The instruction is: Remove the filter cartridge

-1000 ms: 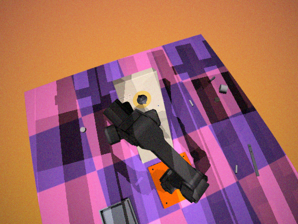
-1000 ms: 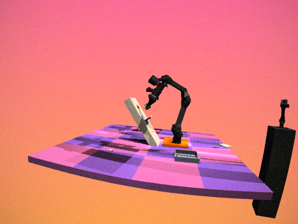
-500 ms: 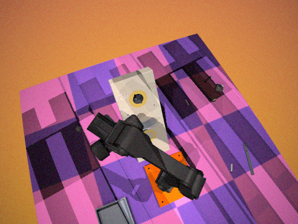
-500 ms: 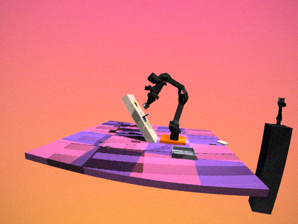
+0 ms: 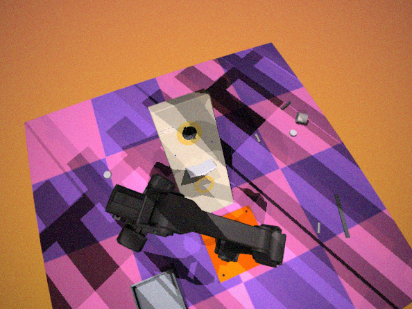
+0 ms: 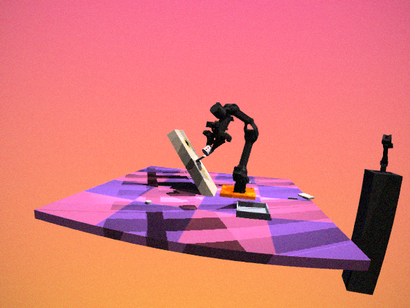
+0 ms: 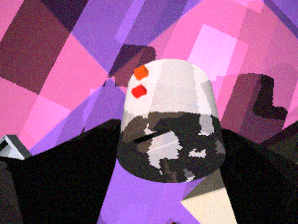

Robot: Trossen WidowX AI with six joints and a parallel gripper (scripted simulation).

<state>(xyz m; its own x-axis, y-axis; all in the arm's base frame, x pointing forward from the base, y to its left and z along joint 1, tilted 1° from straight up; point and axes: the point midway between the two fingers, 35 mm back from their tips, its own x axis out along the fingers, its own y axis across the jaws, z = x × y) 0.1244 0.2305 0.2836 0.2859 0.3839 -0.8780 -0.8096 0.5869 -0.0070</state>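
Now: gripper tip 25 cm past the grey tray, 2 cm to the right of it and 27 cm above it. From my gripper tip the other things lie so: round pale filter cartridge (right at my gripper tip).
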